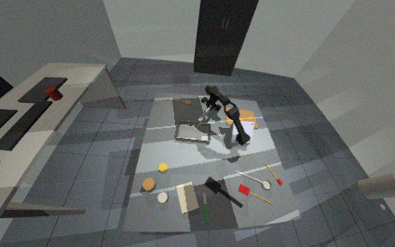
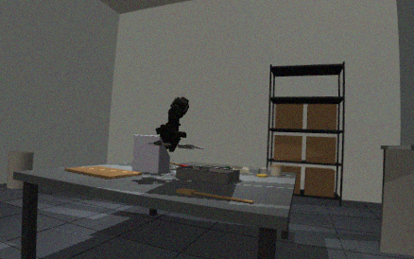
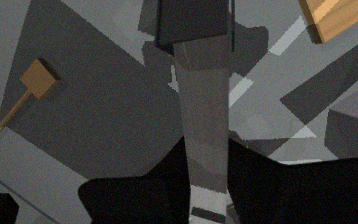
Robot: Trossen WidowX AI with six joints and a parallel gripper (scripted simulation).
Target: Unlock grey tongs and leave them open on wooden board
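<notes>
Now: gripper tip 400 mm past the wooden board, 140 mm above it and 60 mm to the left of it. Also, from my gripper tip: roasting tin (190 mm to the left, 130 mm ahead, 120 mm below); black spatula (690 mm to the left, 140 mm below, 90 mm behind); yellow lock piece (30 mm above, 20 mm to the right, 10 mm behind).
</notes>
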